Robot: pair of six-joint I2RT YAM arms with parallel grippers.
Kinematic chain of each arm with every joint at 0, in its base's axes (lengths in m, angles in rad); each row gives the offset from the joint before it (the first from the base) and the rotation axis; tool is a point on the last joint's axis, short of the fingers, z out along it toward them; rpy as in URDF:
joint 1: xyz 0 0 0.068 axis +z
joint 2: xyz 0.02 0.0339 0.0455 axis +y
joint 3: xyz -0.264 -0.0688 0 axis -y
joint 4: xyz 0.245 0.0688 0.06 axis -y
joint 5: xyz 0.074 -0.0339 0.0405 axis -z
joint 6: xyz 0.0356 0 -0.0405 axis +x
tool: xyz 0 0 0 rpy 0 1.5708 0
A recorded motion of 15 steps. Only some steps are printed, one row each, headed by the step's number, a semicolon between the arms.
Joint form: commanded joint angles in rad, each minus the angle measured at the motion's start. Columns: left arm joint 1, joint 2, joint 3, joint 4, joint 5, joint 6; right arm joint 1, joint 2, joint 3, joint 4, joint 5, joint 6.
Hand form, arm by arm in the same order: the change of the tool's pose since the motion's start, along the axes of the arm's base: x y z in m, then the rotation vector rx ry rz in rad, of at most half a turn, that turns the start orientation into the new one. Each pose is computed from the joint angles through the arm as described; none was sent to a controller.
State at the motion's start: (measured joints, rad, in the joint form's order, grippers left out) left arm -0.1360 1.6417 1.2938 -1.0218 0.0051 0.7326; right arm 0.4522 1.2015 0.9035 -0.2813 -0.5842 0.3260
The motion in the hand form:
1: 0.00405 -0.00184 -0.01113 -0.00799 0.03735 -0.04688; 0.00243 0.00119 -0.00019 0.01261 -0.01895 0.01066
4: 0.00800 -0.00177 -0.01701 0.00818 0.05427 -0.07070; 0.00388 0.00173 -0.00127 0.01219 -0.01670 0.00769
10: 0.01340 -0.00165 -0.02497 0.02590 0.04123 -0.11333; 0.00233 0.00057 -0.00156 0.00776 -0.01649 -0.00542
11: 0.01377 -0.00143 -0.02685 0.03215 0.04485 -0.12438; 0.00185 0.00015 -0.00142 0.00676 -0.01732 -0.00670
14: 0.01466 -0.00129 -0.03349 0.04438 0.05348 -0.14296; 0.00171 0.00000 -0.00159 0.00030 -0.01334 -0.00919
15: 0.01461 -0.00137 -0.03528 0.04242 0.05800 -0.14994; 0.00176 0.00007 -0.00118 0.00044 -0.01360 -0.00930
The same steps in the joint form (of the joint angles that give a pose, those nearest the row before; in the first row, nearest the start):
1: -0.0017 0.0359 -0.0024 0.0017 0.0210 0.0421; -0.0013 0.0079 -0.0033 0.0311 -0.0117 -0.0046
4: -0.0008 0.0615 0.0042 0.0017 0.0113 0.0689; -0.0016 0.0146 -0.0029 0.0366 -0.0098 -0.0023
10: 0.0006 0.0826 -0.0043 0.0418 0.0005 0.1157; -0.0015 0.0057 -0.0092 0.0345 0.0034 0.0023
11: 0.0010 0.0869 -0.0066 0.0442 -0.0034 0.1280; -0.0020 0.0030 -0.0103 0.0327 0.0047 0.0015
14: 0.0009 0.0992 -0.0184 0.0586 -0.0117 0.1480; -0.0018 0.0035 -0.0078 0.0230 0.0092 -0.0008
15: 0.0010 0.1023 -0.0217 0.0606 -0.0083 0.1545; -0.0016 0.0037 -0.0062 0.0220 0.0095 -0.0006

